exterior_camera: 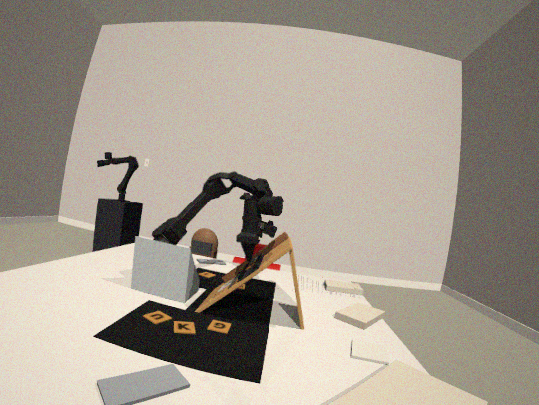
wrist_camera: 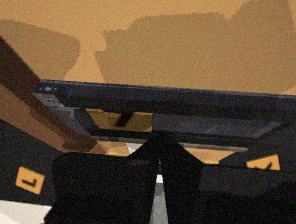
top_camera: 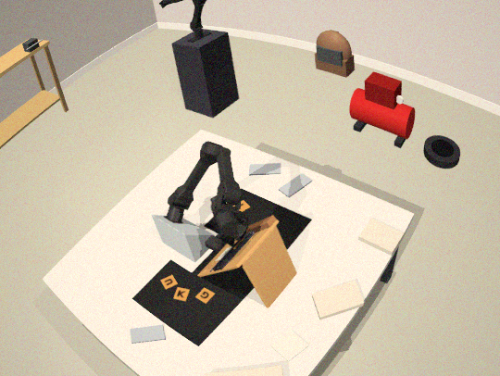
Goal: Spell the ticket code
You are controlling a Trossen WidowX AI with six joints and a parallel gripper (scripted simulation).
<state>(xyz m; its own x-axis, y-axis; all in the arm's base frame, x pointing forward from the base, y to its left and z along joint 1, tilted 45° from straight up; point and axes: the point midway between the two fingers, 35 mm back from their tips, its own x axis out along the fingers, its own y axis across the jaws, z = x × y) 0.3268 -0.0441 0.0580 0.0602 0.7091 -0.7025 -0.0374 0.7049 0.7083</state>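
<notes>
My gripper tip is now 40 mm to the right of the 7 tile, 10 mm short of it and 10 mm above it. Round my gripper tip: white ticket 90 mm below, 60 mm behind; then black mat 160 mm below, 120 mm behind, 10 mm to the right; then g tile 180 mm to the right, 160 mm below, 30 mm behind.
</notes>
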